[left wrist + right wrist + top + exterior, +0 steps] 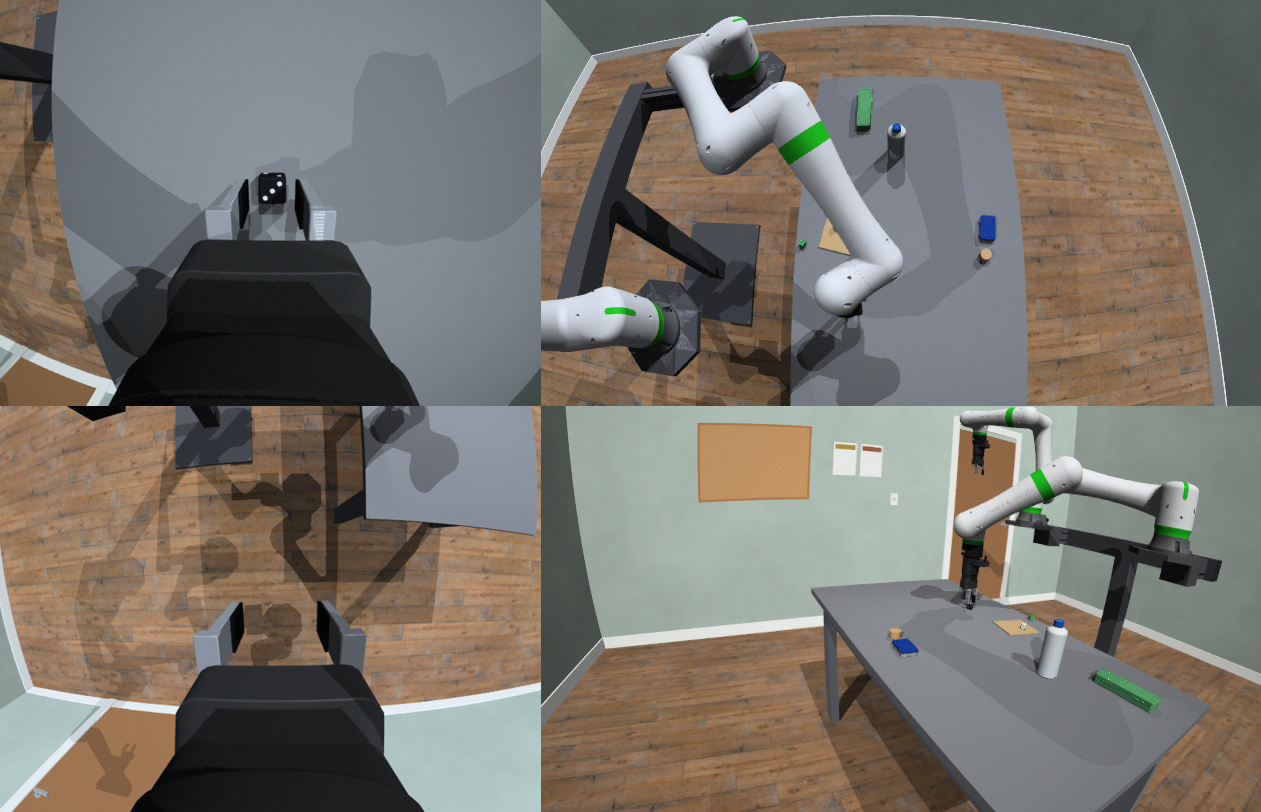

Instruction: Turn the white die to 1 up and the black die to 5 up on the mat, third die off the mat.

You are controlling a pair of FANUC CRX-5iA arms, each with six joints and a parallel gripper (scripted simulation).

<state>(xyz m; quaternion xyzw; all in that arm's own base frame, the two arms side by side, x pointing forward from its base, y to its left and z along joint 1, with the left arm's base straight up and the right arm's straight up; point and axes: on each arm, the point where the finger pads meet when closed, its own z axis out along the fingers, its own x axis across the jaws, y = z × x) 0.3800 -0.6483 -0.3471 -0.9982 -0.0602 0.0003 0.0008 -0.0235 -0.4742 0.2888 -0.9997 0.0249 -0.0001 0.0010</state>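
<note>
Now: left hand 30 mm above the black die. The rest, counted from my left hand: tan mat 240 mm to the left, 80 mm behind, 40 mm below; then green die 210 mm behind, 180 mm to the left, 30 mm below; then white die 260 mm to the left, 100 mm behind, 30 mm below.
</note>
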